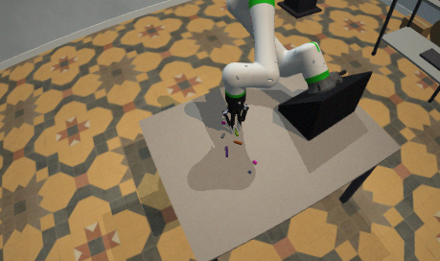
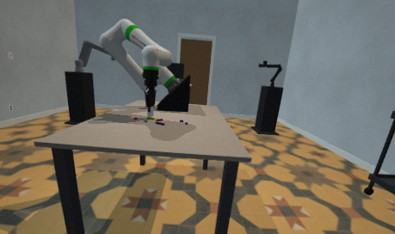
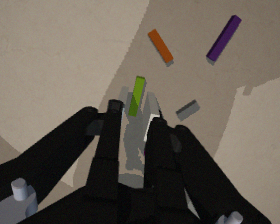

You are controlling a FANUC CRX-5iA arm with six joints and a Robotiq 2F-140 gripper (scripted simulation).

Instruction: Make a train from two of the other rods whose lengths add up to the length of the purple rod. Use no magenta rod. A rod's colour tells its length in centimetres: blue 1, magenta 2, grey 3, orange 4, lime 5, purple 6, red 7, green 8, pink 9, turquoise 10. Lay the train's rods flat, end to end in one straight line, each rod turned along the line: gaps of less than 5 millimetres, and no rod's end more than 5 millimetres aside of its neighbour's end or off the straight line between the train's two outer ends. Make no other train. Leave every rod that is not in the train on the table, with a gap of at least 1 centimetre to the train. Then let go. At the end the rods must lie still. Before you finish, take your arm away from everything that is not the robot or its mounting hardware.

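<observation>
The lime rod is 5 cm below my hand. Round my hand: grey rod: 7 cm ahead, 1 cm to the right, 5 cm below; then orange rod: 2 cm ahead, 6 cm to the left, 5 cm below; then purple rod: 10 cm ahead, 8 cm to the left, 5 cm below.
</observation>
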